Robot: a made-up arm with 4 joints. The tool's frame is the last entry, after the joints.
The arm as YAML. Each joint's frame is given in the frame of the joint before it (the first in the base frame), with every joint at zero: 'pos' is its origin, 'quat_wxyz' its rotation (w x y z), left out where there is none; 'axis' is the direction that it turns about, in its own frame. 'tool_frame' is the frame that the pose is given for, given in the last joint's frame.
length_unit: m
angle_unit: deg
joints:
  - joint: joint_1
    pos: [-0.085, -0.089, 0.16]
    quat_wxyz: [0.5, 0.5, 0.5, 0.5]
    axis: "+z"
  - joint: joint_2
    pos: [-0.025, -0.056, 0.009]
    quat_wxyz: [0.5, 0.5, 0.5, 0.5]
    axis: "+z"
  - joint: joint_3
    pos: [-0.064, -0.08, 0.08]
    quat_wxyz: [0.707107, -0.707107, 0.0, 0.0]
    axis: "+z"
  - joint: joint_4
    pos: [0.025, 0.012, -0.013]
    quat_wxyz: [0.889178, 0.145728, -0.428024, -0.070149]
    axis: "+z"
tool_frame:
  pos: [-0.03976, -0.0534, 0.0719]
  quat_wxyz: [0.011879, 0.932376, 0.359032, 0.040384]
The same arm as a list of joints. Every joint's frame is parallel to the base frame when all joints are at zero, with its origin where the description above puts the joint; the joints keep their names.
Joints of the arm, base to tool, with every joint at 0 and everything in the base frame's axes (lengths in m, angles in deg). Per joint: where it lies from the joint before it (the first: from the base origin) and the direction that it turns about. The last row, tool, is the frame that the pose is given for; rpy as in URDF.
joint_1: offset -0.085 -0.089 0.16 axis 1 0 0
joint_2: offset 0.009 -0.025 -0.056 axis 0 1 0
joint_3: offset -0.08 0.08 -0.064 axis 1 0 0
joint_4: offset -0.013 -0.012 0.025 axis 0.591118 0.199106 -0.781624
tool: offset -0.004 0.055 -0.081 rpy 24.4 -24.12 -28.66

